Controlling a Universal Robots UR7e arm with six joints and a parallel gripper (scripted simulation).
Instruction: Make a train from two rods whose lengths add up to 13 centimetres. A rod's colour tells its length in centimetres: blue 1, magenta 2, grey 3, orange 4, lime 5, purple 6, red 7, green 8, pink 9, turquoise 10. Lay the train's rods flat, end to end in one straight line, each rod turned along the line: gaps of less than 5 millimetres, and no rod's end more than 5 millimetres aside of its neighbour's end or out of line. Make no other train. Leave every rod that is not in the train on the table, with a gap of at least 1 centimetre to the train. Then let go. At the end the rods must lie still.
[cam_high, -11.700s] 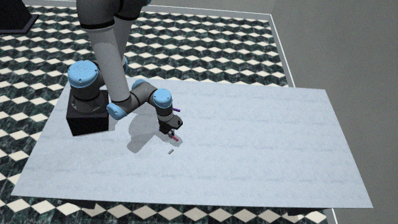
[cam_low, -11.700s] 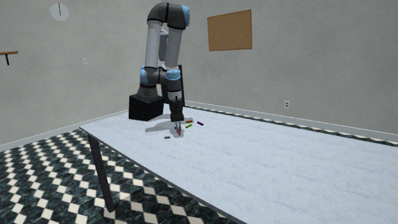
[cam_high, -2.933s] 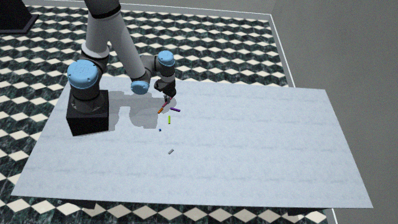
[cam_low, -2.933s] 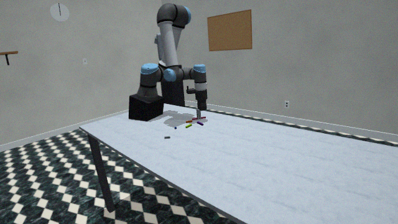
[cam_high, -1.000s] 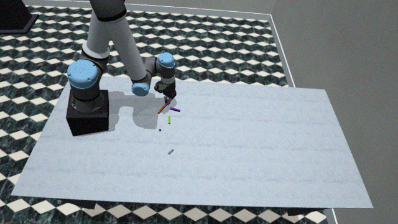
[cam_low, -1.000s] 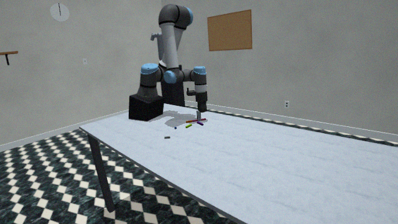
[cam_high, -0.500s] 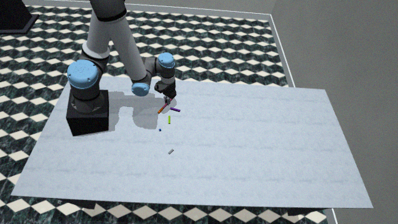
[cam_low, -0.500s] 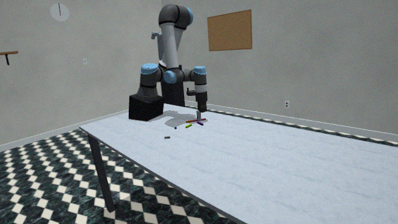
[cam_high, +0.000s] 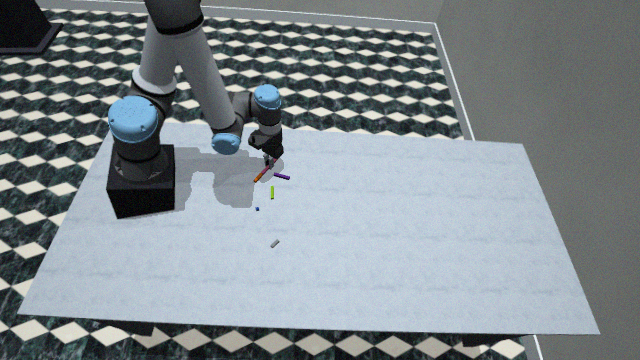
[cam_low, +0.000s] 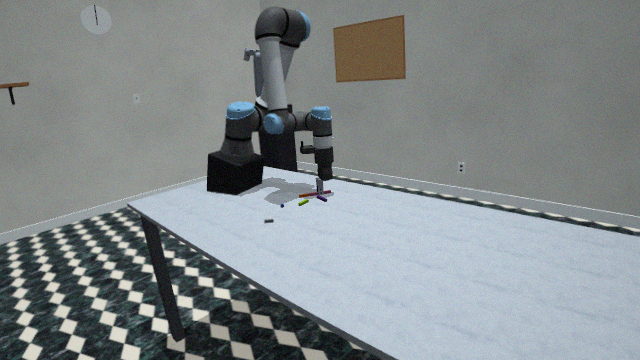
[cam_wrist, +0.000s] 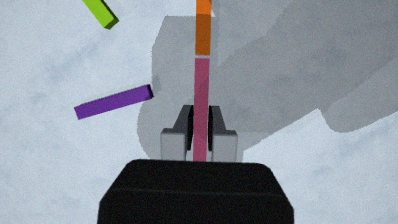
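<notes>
My gripper is now 10 mm above the pink rod. Also, from my hand: orange rod 50 mm to the right, 40 mm behind, 10 mm below; then purple rod 50 mm to the right, 50 mm ahead, 10 mm below; then lime rod 120 mm to the right, 10 mm below, 10 mm ahead.
</notes>
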